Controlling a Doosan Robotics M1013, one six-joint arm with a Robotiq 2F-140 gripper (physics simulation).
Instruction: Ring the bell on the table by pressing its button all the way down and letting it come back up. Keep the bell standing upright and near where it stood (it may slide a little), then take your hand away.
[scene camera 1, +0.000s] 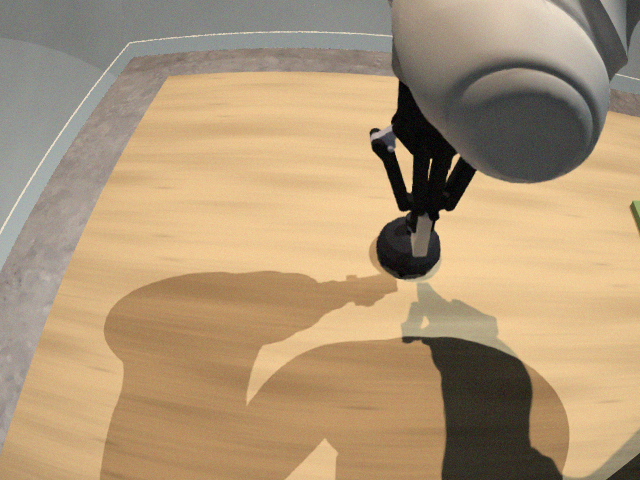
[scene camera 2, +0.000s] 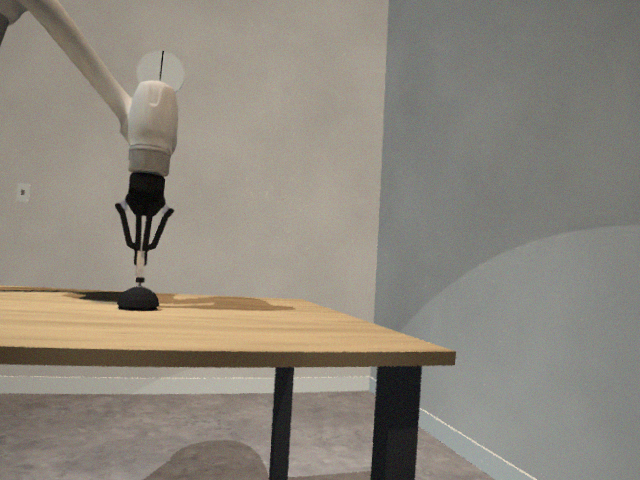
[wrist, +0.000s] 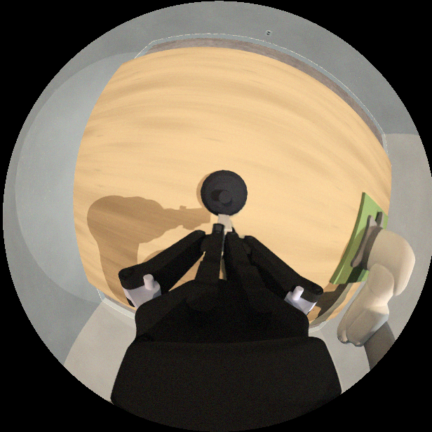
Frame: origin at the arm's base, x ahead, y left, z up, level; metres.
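Where they show: gripper, fingertip midpoint: (scene camera 1: 418, 247) (scene camera 2: 138, 280).
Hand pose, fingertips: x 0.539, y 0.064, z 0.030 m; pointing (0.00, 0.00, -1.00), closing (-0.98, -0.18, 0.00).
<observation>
Each offset is from my fingertips to the top centre of the thing. "spot": to the spot under its first point. Level surfaces: height alone.
A black dome bell @[dx +0.009, dy -0.040, dz +0.009 m] (scene camera 1: 392, 254) (scene camera 2: 138, 300) (wrist: 212, 186) stands upright on the wooden table @[dz -0.057 m] (scene camera 1: 232, 155) (scene camera 2: 232, 330) (wrist: 150, 125). Its small dark button @[dx +0.009, dy -0.040, dz +0.009 m] (scene camera 2: 139, 280) (wrist: 225, 197) stands above the dome on a thin stem that shows in scene camera 2. My gripper (scene camera 1: 420, 252) (scene camera 2: 140, 275) (wrist: 222, 222) is shut, empty and pointing down. In scene camera 2 its pale fingertips end right at the top of the button; whether they touch it, I cannot tell. In scene camera 1 the fingers hide part of the bell and the button.
A green panel (scene camera 1: 636, 214) (wrist: 350, 245) lies at the table's right side, with the arm's pale base (wrist: 392, 255) by it in the wrist view. Shadows of the arm fall across the table. The table's near corner @[spot: dx +0.503, dy -0.442, dz -0.064 m] (scene camera 2: 447, 356) shows in scene camera 2.
</observation>
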